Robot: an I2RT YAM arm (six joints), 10 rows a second.
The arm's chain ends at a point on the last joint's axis. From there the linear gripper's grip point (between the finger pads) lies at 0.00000 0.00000 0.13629 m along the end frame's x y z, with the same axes.
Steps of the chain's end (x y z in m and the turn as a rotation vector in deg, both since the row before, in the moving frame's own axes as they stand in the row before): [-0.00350, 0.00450, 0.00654, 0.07, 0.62, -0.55]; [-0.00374, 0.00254, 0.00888, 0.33, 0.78, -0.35]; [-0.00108, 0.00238, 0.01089, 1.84, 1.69, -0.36]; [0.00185, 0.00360, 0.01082, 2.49, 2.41, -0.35]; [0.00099, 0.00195, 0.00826, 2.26, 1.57, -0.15]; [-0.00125, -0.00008, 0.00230, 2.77, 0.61, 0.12]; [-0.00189, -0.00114, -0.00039, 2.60, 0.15, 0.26]
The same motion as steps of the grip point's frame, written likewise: [-0.00203, 0.00433, 0.00653, 0.07, 0.62, -0.55]; [-0.00189, 0.00175, 0.00887, 0.33, 0.78, -0.35]; [0.00292, -0.00201, 0.01076, 1.84, 1.69, -0.36]; [0.00756, -0.00234, 0.01057, 2.49, 2.41, -0.35]; [0.00472, -0.00343, 0.00810, 2.26, 1.57, -0.15]; [0.00021, -0.00666, 0.00213, 2.77, 0.61, 0.12]; [-0.00152, -0.00732, -0.00053, 2.60, 0.15, 0.26]
